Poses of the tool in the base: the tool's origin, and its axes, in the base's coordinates. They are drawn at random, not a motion.
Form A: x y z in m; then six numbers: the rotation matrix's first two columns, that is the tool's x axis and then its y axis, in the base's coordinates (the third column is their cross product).
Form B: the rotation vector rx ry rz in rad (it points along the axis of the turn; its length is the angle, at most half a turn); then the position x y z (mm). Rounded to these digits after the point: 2 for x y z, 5 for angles.
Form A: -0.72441 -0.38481 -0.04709 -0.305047 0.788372 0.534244 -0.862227 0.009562 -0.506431
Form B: 0.10774 -0.93040 1.63616 -724.41 -384.81 -47.09
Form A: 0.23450 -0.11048 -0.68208 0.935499 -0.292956 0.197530 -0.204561 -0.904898 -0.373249
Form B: -2.74063 0.36391 -0.35521 234.50 -110.48 -682.08
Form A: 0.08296 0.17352 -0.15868 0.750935 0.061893 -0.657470 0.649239 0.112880 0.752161
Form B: 1.41104 0.62972 -0.47526 82.96 173.52 -158.68
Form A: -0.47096 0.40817 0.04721 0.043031 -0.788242 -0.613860 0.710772 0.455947 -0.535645
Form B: -0.09378 1.00839 -1.14866 -470.96 408.17 47.21
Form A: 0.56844 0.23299 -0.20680 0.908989 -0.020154 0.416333 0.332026 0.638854 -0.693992
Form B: -0.85938 -0.39256 -0.20687 568.44 232.99 -206.80
